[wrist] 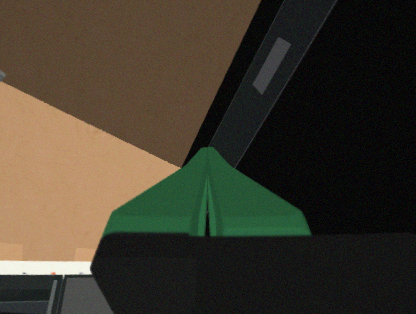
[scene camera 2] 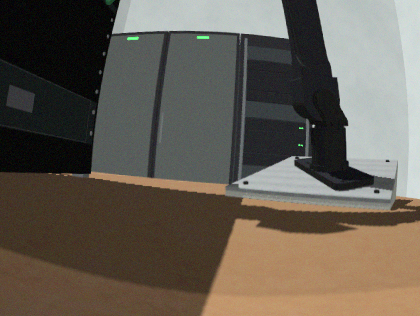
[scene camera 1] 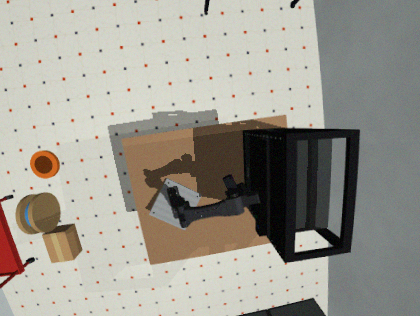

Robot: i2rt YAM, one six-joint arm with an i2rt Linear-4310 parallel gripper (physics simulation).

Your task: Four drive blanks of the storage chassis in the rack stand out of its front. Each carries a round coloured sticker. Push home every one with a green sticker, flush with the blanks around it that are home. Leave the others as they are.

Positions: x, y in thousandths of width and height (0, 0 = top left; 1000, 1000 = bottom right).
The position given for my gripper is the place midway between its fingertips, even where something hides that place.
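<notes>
There's a black rack (scene camera 2: 142, 188) here, and I can see the rack (wrist: 746, 346) (scene camera 1: 692, 533) in those other views too. I can also see my gripper (wrist: 499, 502).
</notes>
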